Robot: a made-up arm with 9 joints. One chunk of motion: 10 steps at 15 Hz.
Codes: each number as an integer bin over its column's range. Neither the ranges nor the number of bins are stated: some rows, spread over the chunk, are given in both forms.
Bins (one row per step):
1: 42 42 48 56 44 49
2: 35 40 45 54 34 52
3: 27 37 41 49 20 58
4: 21 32 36 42 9 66
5: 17 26 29 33 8 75
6: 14 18 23 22 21 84
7: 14 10 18 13 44 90
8: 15 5 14 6 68 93
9: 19 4 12 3 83 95
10: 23 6 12 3 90 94
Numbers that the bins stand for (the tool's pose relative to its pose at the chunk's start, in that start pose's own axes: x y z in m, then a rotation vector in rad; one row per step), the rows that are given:
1: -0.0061 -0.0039 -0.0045 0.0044 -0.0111 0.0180
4: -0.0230 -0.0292 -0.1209 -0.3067 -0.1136 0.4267
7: -0.0287 -0.0847 -0.2955 -0.9511 -0.0111 1.0036
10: -0.0214 -0.0948 -0.3536 -1.1733 0.1236 1.0998
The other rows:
2: -0.0117 -0.0090 -0.0336 -0.0400 -0.0404 0.0901
3: -0.0182 -0.0166 -0.0724 -0.1511 -0.0814 0.2343
5: -0.0263 -0.0443 -0.1888 -0.5067 -0.1166 0.6430
6: -0.0287 -0.0645 -0.2470 -0.7511 -0.0785 0.8594
8: -0.0279 -0.0974 -0.3342 -1.1067 0.0592 1.0758
9: -0.0246 -0.0999 -0.3536 -1.1733 0.1031 1.1238

